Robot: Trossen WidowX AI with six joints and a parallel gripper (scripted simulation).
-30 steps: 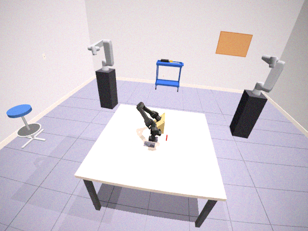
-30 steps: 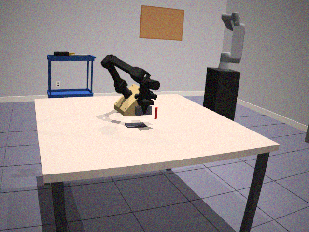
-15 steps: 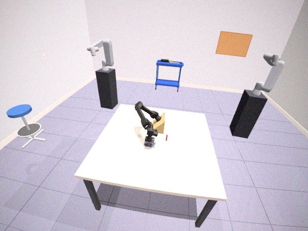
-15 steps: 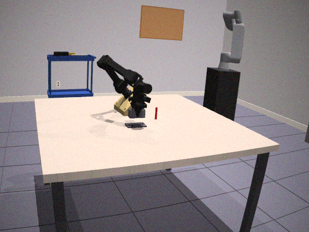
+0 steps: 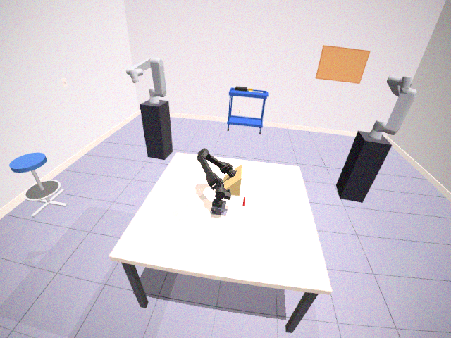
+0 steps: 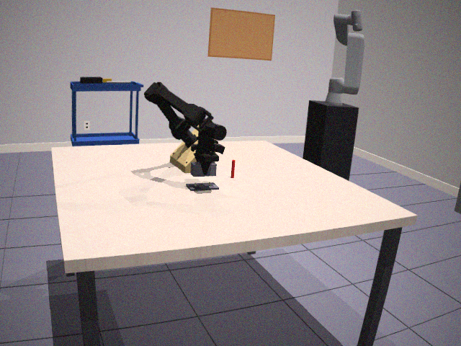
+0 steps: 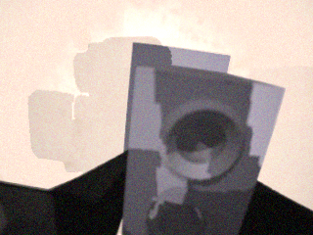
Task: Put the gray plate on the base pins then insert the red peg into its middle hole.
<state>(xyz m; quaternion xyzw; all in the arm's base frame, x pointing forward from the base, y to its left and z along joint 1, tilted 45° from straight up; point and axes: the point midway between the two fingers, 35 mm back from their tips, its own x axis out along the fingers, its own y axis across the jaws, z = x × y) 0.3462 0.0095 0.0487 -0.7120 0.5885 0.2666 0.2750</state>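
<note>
Right now my gripper tip is 5 cm above the dark base. Round my gripper tip: red peg 12 cm behind, 17 cm to the left, 2 cm below; gray plate 3 cm above.
</note>
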